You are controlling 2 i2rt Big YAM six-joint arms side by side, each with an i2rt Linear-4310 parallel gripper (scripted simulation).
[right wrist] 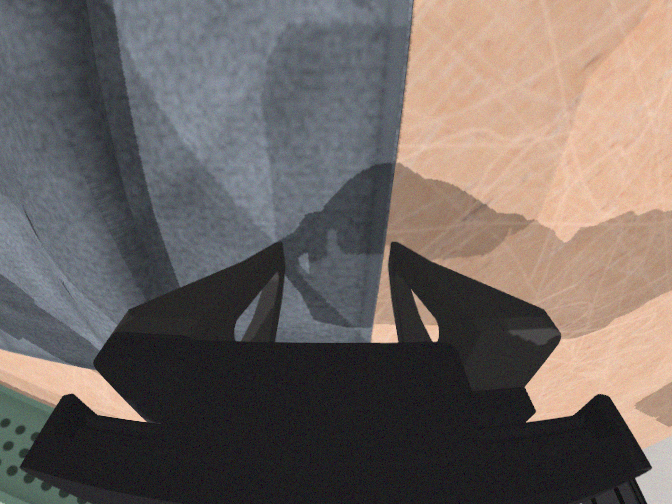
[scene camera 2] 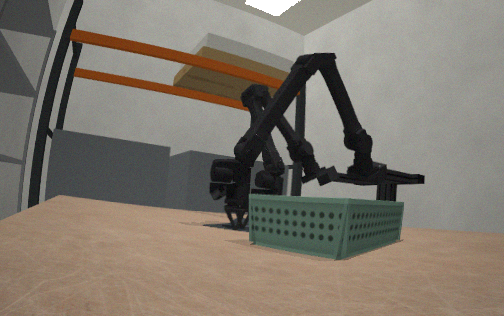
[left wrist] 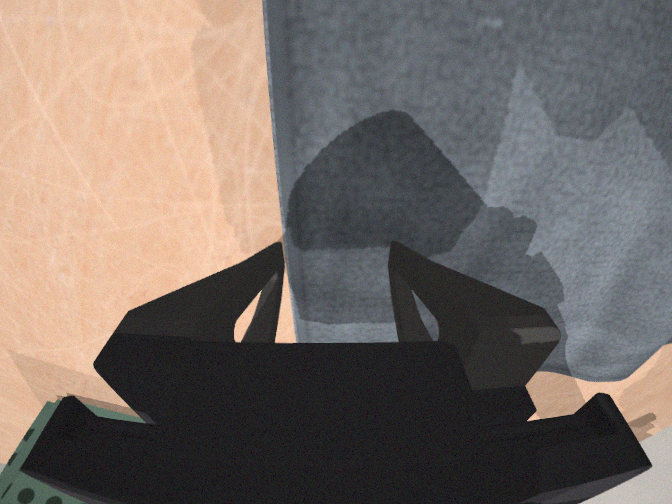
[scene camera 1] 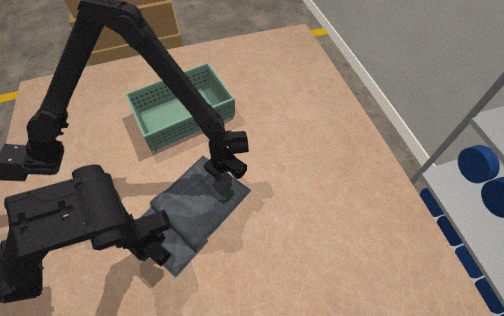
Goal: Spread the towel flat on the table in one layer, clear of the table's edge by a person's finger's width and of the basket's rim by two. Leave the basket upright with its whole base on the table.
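Observation:
Towel (scene camera 1: 196, 204), (right wrist: 151, 151), (left wrist: 520, 150). Left gripper (scene camera 2: 238, 229), (left wrist: 336, 253). Right gripper (right wrist: 336, 253).

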